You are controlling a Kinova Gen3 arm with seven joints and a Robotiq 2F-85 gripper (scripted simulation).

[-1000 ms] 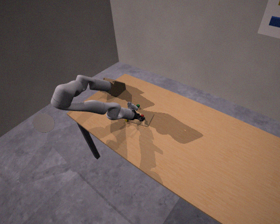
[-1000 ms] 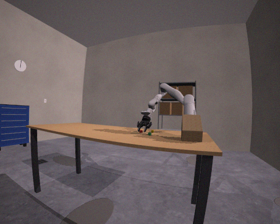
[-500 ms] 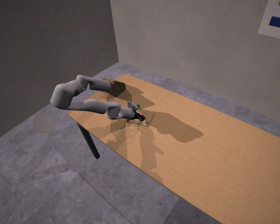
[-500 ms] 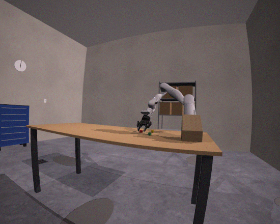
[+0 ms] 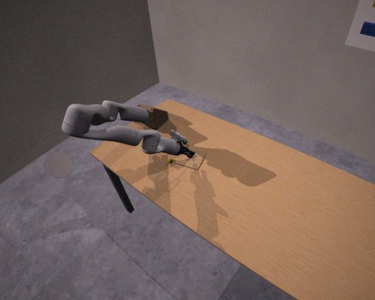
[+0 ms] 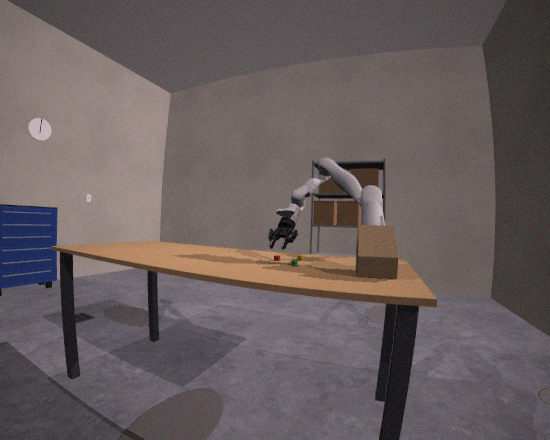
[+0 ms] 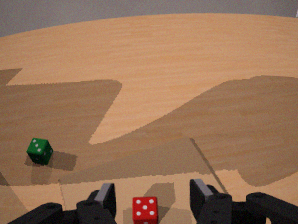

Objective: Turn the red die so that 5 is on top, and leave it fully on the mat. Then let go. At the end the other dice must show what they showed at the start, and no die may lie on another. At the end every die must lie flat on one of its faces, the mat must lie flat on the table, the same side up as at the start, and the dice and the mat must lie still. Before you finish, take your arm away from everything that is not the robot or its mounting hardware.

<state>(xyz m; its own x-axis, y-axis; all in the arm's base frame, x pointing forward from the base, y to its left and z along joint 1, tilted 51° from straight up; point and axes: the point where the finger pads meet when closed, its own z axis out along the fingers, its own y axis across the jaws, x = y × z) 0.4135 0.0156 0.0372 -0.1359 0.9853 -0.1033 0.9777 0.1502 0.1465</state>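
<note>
The red die is 5 cm below my hand, 2 cm to the left of it and 1 cm behind it. The rest, counted from my hand: tan mat (7 cm below, 1 cm to the left); yellow die (8 cm to the right, 7 cm behind, 6 cm below); green die (11 cm behind, 9 cm to the left, 6 cm below).
</note>
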